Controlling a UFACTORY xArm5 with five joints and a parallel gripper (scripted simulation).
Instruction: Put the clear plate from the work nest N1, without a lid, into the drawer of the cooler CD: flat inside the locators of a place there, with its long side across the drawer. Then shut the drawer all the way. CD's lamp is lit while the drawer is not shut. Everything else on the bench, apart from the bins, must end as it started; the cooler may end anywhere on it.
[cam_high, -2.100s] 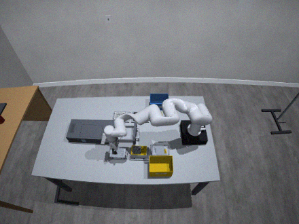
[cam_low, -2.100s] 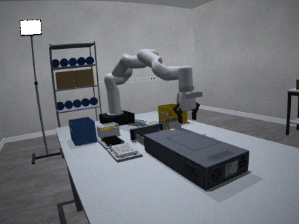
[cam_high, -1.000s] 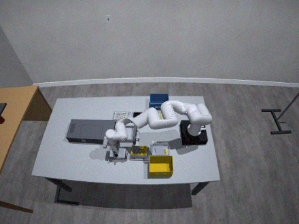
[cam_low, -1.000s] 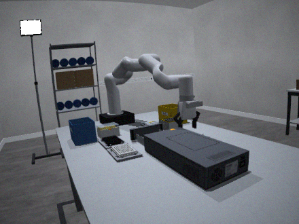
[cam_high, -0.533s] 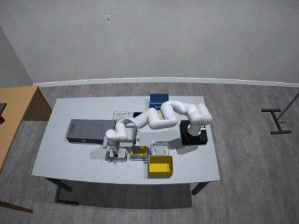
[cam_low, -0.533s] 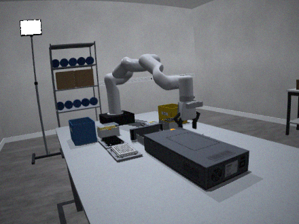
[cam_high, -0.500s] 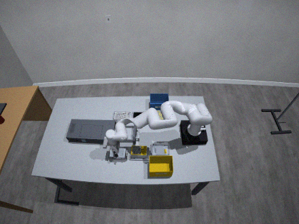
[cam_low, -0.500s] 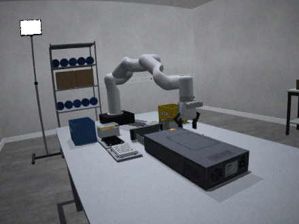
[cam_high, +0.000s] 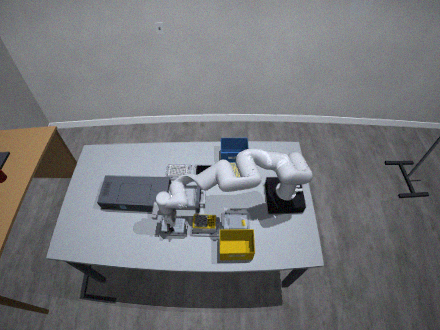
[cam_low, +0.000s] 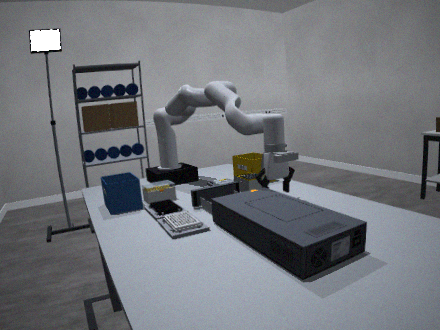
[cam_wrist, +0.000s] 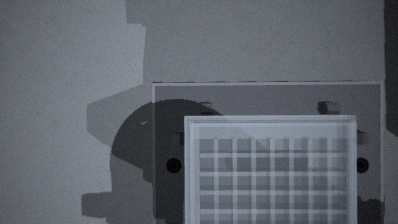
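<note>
Now: hand 20 mm above the clear plate. The rest, counted from my hand: grey work nest N1: 40 mm below; then yellow tip rack: 190 mm behind, 10 mm above; then cooler drawer: 50 mm behind, 180 mm to the right.
</note>
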